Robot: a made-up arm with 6 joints.
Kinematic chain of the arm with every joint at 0, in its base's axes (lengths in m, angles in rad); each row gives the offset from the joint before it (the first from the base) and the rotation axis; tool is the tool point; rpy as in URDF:
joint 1: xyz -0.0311 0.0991 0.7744 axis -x
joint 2: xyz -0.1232 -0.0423 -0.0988 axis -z
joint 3: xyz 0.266 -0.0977 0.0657 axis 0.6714 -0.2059 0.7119
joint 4: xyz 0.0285 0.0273 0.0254 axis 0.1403 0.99 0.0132
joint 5: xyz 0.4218 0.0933 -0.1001 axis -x
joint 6: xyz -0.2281 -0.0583 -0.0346 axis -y
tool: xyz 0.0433 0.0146 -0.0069 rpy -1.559 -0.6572 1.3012
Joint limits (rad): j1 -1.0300..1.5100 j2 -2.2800..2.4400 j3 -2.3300..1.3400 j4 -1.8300..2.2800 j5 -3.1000..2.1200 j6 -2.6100..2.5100
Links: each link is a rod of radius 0.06 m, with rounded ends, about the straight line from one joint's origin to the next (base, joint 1, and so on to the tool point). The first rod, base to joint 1, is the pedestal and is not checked.
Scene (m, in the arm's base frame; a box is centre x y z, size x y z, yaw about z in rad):
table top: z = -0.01
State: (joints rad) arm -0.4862 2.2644 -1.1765 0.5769 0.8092 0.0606
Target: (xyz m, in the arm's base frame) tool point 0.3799 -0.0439 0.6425
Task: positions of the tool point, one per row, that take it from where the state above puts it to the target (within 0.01 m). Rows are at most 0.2 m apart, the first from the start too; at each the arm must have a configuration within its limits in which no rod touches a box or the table.
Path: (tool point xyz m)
1: -0.5642 -0.0567 0.4791
2: -0.4742 -0.1898 0.4246
3: -0.3357 -0.2924 0.3938
4: -0.1656 -0.3482 0.3924
5: 0.0137 -0.3478 0.4215
6: 0.1781 -0.2903 0.4778
7: 0.3054 -0.1838 0.5544
8: 0.3799 -0.0439 0.6425

